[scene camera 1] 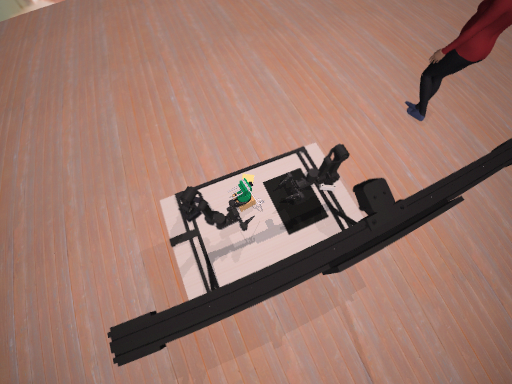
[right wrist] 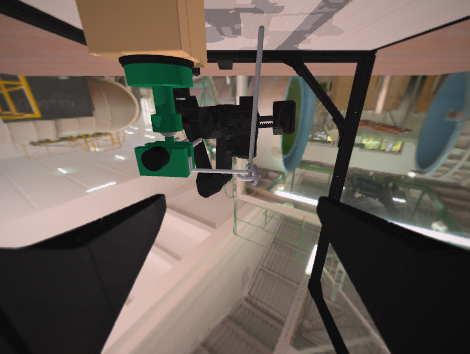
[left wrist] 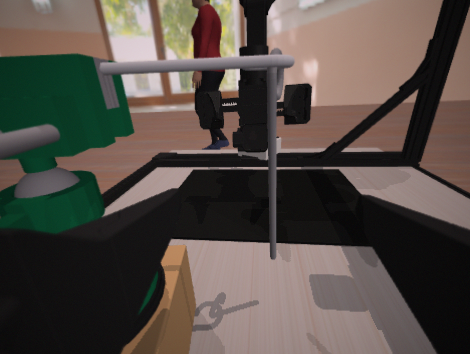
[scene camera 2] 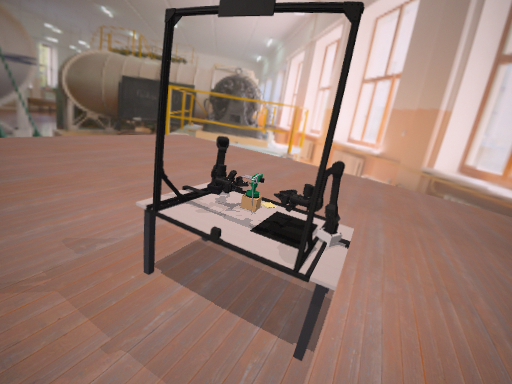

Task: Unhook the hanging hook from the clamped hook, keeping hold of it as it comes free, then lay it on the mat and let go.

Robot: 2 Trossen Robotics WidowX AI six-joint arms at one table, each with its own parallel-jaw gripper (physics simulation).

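Places are measured from the left arm's base along level axes (x ahead, y left, z up), in millimetres.
Pixels of known places: left gripper, fingertip midpoint: (scene camera 1: 251,208) (right wrist: 246,125) (left wrist: 267,199) (scene camera 2: 245,187); right gripper, fingertip midpoint: (scene camera 1: 282,191) (right wrist: 242,202) (left wrist: 250,113) (scene camera 2: 276,193); left arm's base, link origin: (scene camera 1: 189,209); right arm's base, link origin: (scene camera 1: 328,180) (scene camera 2: 330,231).
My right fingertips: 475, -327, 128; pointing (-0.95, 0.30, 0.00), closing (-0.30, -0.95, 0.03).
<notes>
Ahead of a thing's pixels: the offset from my right fingertips to its top centre, as dx, dy, dz. "spot": to the spot under its first point. Level surfaces: height alone.
The clamped hook @(spot: -160, +84, +47) (left wrist: 175,64) (right wrist: 220,171) is a grey rod pointing sideways from a green clamp @(-175, +164, +54) (scene camera 1: 244,192) (scene camera 2: 253,193) (left wrist: 50,100) (right wrist: 165,159). The hanging hook @(-135, +16, +56) (left wrist: 272,175) (right wrist: 256,100) hangs upright from its end, its straight shank pointing down above the table. My left gripper (left wrist: 267,199) is open and empty; in its wrist view the shank shows between the fingertips, but its depth is unclear. My right gripper (left wrist: 250,113) (right wrist: 242,202) is open and empty, over the black mat @(dz -183) (scene camera 1: 305,220) (scene camera 2: 280,235) (left wrist: 310,230) and apart from the hooks.
The clamp stands on a wooden block @(-162, +162, -103) (scene camera 2: 250,203) (left wrist: 177,290) (right wrist: 140,25), close beside the left gripper's finger in the left wrist view. A yellow piece @(-42, +267, -176) (scene camera 2: 268,205) lies beside the block. A black frame (scene camera 2: 162,110) surrounds the table. A person (scene camera 1: 450,55) stands beyond it.
</notes>
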